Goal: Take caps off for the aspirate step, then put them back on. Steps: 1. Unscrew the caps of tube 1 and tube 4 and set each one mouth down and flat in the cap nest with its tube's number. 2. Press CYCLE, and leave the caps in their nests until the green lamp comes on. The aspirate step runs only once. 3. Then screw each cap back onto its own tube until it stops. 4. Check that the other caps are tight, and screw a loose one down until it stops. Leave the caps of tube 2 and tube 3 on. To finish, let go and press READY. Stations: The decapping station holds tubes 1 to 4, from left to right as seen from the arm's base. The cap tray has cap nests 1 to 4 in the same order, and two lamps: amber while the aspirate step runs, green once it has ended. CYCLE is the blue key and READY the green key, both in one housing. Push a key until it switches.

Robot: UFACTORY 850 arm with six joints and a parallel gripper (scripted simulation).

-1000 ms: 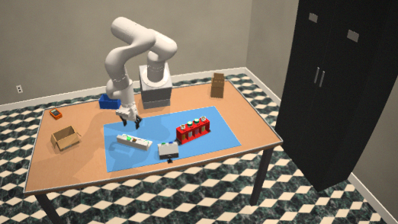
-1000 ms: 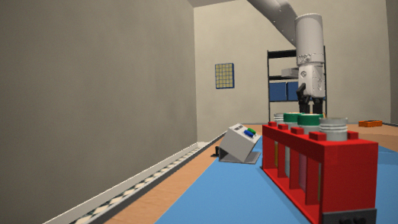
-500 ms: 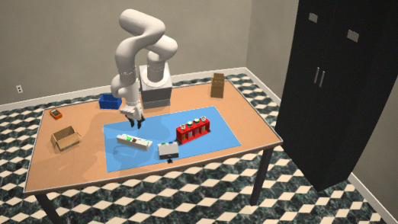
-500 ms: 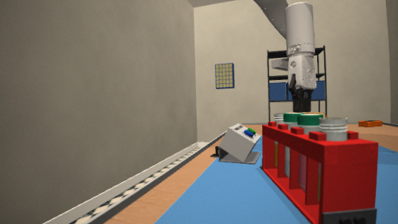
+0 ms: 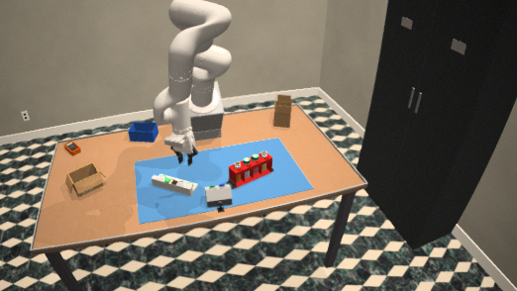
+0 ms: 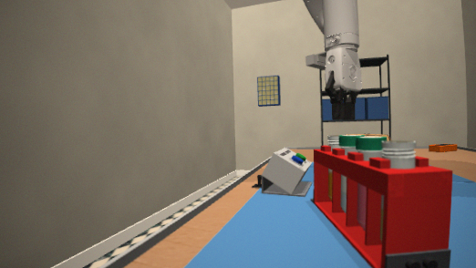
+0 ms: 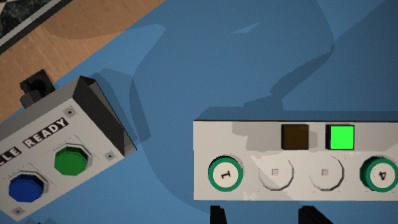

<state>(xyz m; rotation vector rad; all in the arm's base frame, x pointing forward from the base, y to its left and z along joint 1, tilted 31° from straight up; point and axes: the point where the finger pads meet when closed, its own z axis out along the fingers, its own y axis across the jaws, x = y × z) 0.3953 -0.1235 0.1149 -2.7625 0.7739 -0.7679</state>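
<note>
Right now the green cap is 1 cm ahead of my hand, 1 cm to the left of it and 15 cm below it. From my hand the other things lie so: green ready key: 9 cm ahead, 11 cm to the left, 10 cm below; key housing: 11 cm ahead, 13 cm to the left, 11 cm below; blue cycle key: 9 cm ahead, 15 cm to the left, 10 cm below.
</note>
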